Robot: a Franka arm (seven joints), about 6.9 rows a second.
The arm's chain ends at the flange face. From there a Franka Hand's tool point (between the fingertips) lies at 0.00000 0.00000 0.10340 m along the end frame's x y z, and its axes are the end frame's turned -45 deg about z.
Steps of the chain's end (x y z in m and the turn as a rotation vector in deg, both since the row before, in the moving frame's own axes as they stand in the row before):
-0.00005, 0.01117, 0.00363, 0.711, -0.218, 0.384
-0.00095, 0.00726, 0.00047, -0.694, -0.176, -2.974
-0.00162, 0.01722, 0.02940, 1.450, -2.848, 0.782
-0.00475, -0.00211, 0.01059, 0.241, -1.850, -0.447
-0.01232, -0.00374, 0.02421, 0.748, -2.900, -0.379
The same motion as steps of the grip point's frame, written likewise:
-0.00730, 0.00668, 0.00362, 0.657, 0.349, 0.384
-0.00690, 0.00515, 0.00046, -0.366, -0.615, -2.974
-0.01507, 0.00554, 0.02924, 3.039, -0.989, 0.782
-0.00393, -0.00751, 0.01054, 1.479, -1.138, -0.447
-0.00883, -0.01600, 0.02407, 2.580, -1.522, -0.379

